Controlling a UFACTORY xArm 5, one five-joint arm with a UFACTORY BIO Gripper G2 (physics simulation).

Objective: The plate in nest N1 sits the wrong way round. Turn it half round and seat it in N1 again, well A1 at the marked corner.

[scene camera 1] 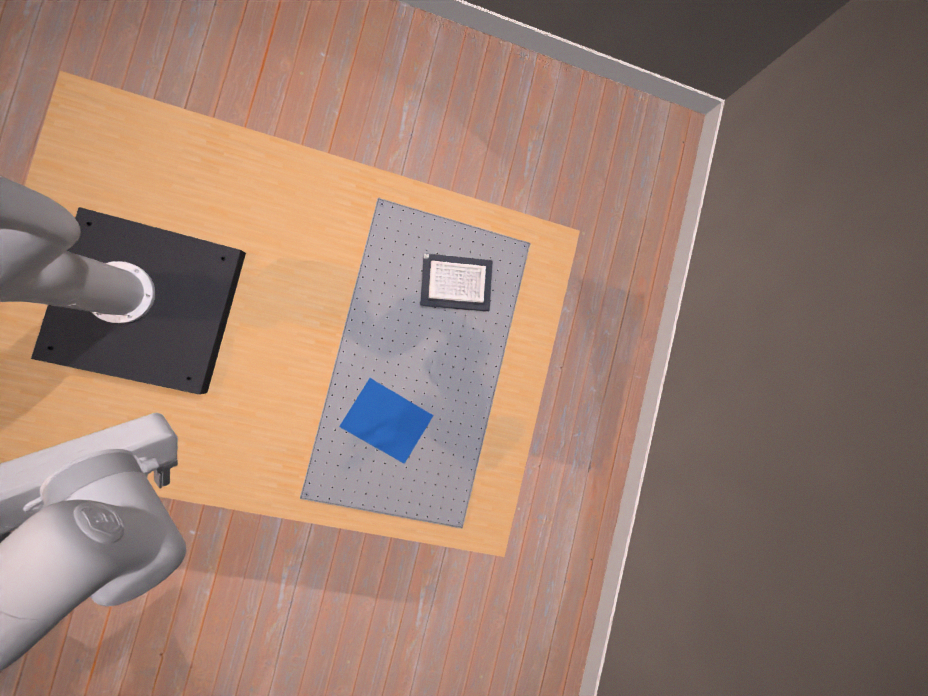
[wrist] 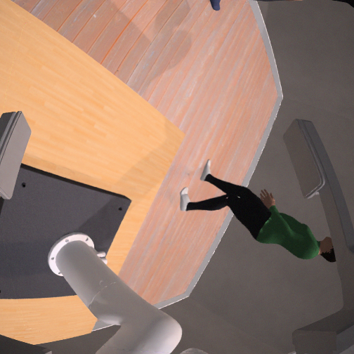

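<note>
A white well plate (scene camera 1: 457, 281) sits in a black nest (scene camera 1: 455, 304) on the upper part of the grey perforated board. A small light mark shows at the nest's upper left corner. The plate's lettering and well A1 are too small to make out. My gripper (wrist: 159, 157) is open, with its two fingers wide apart at the left and right of the wrist view and no object between them. In the scene view it is at the lower left, far from the nest, partly hidden by the arm. The plate and nest do not show in the wrist view.
The grey perforated board (scene camera 1: 404, 344) lies on the wooden table (scene camera 1: 277, 449). A blue rectangle (scene camera 1: 386, 421) lies on its lower part. The arm's base stands on a black slab (scene camera 1: 179, 314) (wrist: 30, 280). A person in green (wrist: 290, 235) stands beyond the table.
</note>
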